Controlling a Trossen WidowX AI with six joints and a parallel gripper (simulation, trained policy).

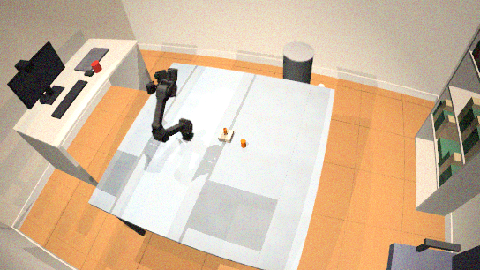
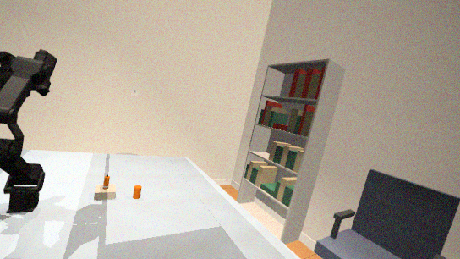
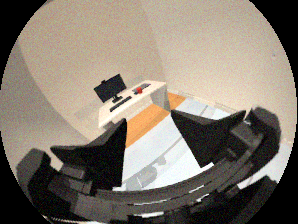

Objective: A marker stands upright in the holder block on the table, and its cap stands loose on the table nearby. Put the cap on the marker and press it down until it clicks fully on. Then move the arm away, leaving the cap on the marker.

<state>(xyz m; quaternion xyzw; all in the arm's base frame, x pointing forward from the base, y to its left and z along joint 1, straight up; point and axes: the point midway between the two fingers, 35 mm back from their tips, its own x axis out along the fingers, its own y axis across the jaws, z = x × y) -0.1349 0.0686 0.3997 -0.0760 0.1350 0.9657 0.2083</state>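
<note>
The orange cap is 53 cm ahead of my gripper tip, 6 cm to the right of it and 37 cm below it. The rest, counted from my gripper tip: orange marker (41 cm ahead, 2 cm to the right, 32 cm below); then holder block (41 cm ahead, 2 cm to the right, 38 cm below).
</note>
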